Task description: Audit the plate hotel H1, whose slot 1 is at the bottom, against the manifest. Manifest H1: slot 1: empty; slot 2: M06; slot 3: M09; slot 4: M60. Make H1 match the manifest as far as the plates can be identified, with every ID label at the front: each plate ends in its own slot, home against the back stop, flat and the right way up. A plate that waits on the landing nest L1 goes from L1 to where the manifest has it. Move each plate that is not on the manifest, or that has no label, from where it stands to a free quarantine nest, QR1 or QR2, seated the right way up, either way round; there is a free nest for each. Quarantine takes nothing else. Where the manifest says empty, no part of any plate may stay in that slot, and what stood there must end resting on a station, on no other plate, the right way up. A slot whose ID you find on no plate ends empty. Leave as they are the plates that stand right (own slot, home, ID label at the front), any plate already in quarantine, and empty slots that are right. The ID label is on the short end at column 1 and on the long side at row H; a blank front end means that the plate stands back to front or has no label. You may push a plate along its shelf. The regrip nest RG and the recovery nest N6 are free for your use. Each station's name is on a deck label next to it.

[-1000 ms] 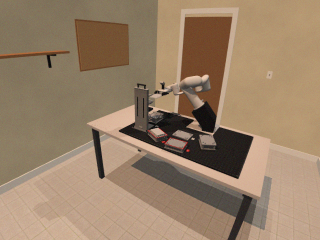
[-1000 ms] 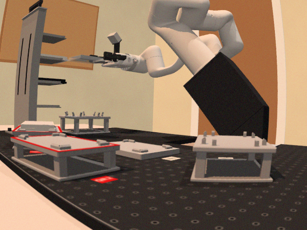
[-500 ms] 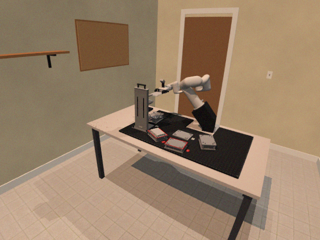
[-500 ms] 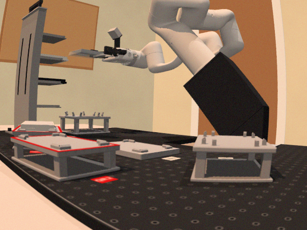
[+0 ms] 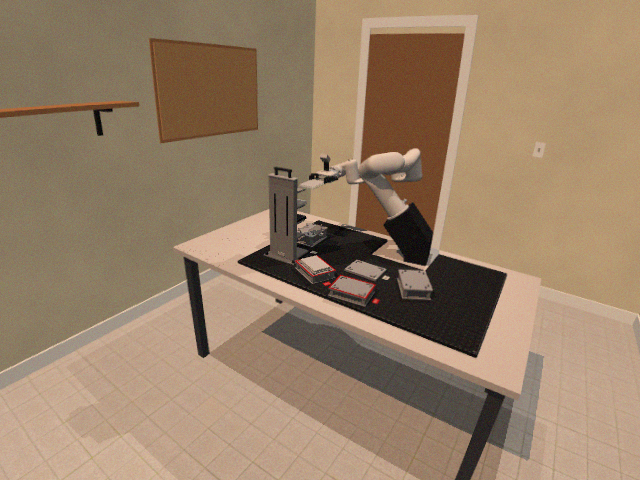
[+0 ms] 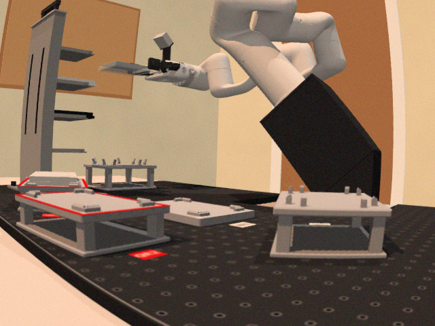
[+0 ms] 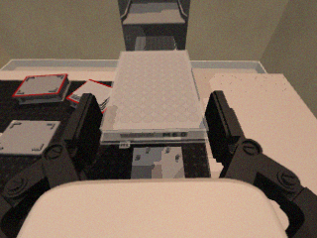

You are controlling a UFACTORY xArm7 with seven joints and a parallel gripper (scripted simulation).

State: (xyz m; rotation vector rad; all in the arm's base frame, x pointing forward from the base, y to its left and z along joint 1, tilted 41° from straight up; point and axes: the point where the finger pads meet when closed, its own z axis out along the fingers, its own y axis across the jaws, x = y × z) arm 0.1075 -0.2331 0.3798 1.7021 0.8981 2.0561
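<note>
My hand is 50 mm short of the clear plate, 10 mm to the right of it and 20 mm above it. Round my hand: hotel tower (310 mm ahead, 50 mm to the left, 130 mm below); black plate (230 mm ahead, 30 mm to the left, 150 mm below); RG label (50 mm behind, 10 mm to the right, 330 mm below).
</note>
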